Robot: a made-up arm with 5 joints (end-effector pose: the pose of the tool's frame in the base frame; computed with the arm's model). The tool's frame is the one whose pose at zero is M.
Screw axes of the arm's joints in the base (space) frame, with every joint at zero. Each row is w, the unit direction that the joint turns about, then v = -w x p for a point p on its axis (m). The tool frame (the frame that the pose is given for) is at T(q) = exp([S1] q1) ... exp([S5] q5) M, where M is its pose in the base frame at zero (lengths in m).
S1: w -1 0 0 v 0 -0.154 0
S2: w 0 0 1 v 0.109 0.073 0
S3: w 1 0 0 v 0 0.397 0.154
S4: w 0 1 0 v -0.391 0 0.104
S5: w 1 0 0 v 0 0.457 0.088
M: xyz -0.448 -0.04 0.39 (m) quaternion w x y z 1 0 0 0
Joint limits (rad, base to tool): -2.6..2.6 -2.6..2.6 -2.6..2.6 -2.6..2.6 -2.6..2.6
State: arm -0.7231 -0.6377 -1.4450 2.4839 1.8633
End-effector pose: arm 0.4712 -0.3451 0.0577 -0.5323 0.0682 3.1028
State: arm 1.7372 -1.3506 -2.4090 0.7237 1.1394
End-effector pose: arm -0.2016 -0.2100 -0.0818 1.5504 -0.8257 1.9779
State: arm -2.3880 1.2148 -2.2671 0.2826 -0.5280
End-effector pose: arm -0.0021 0.1485 -0.1245 -0.0597 -0.4495 -0.9345
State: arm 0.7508 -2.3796 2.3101 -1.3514 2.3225
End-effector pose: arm 0.0314 0.5342 0.5435 -1.1301 0.8246 -2.8778
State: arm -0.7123 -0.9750 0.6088 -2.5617 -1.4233
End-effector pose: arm 0.2191 -0.3394 -0.1551 0.2122 -0.7448 3.0090
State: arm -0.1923 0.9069 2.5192 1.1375 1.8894
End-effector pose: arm 0.5007 -0.2256 -0.0301 -2.3783 -1.0147 1.8748
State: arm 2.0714 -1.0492 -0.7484 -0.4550 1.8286
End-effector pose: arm -0.4910 -0.0876 -0.1425 -1.3198 -0.4093 0.6912
